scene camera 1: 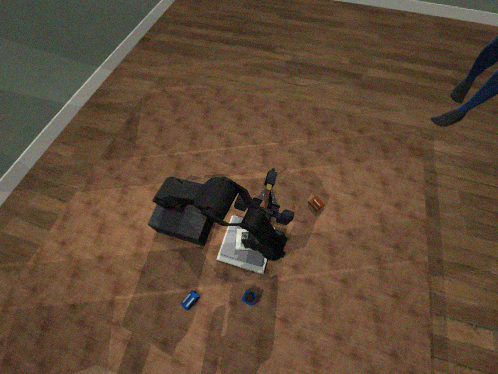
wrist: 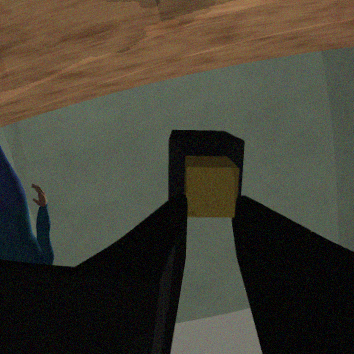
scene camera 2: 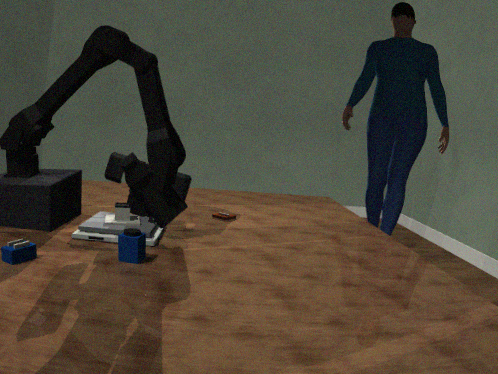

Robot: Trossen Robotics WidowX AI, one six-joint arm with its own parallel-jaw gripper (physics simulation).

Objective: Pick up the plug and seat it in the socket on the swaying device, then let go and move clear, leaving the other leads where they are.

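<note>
The plug point(scene camera 1: 269, 187) point(wrist: 211, 190) is a yellow block with a black body. My gripper point(scene camera 1: 269, 194) point(wrist: 209, 207) is shut on it; the plug sticks out past the fingertips, with its black body farther out. In the scene camera 2 view the wrist hides the fingers and the plug. The device point(scene camera 1: 229, 250) point(scene camera 2: 95, 227) is a grey plate on a white base on the table. Its socket point(scene camera 1: 245, 235) point(scene camera 2: 122, 212) is a pale upright block with a dark top on a white pad. The arm partly covers the device, and the plug is apart from the socket.
A blue connector with pale prongs point(scene camera 1: 190, 300) point(scene camera 2: 19, 252) and a blue block with a round black top point(scene camera 1: 249, 297) point(scene camera 2: 132, 248) stand near the device. A flat orange connector point(scene camera 1: 316, 203) point(scene camera 2: 224, 216) lies beyond it. A person point(scene camera 2: 398, 90) stands beyond the table.
</note>
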